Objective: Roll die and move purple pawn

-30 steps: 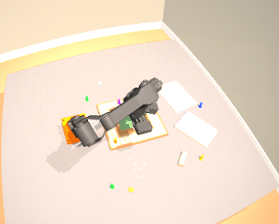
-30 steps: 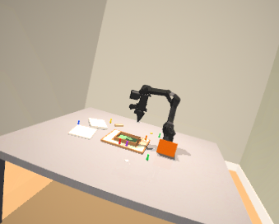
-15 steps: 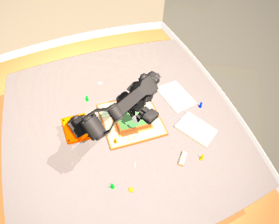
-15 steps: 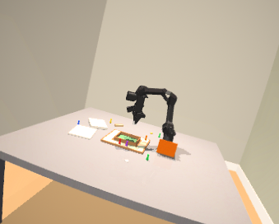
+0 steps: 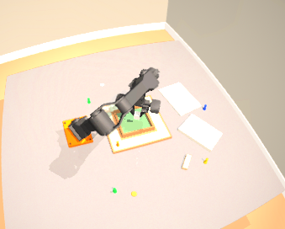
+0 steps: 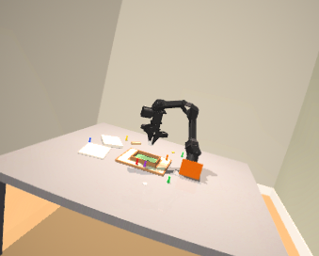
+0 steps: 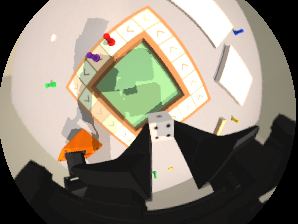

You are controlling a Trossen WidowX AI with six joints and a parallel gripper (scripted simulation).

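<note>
Right now the purple pawn is 16 cm to the left of my gripper tip and 8 cm below it. The rest, counted from my gripper tip: wooden block 27 cm to the right, 11 cm ahead, 10 cm below; then white die right at my gripper tip; then red pawn 16 cm to the left, 8 cm below, 5 cm ahead.
</note>
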